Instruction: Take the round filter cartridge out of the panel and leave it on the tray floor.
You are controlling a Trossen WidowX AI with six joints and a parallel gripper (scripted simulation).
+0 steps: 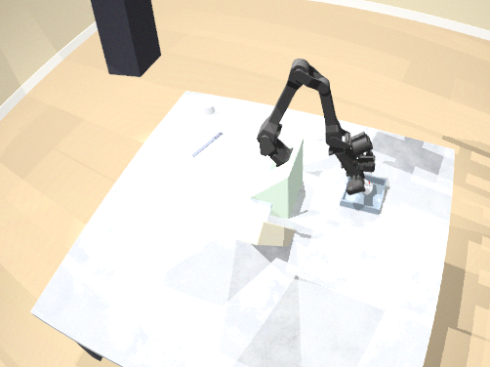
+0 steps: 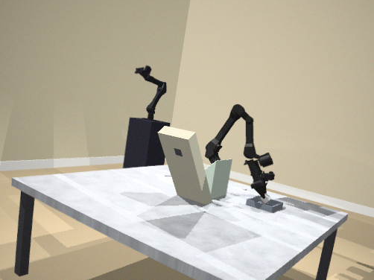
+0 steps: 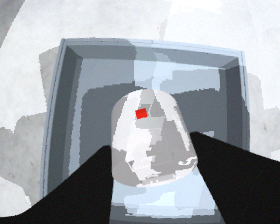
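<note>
The round filter cartridge lies right at my gripper tip. Also, from my gripper tip: tray 4 cm below.
</note>
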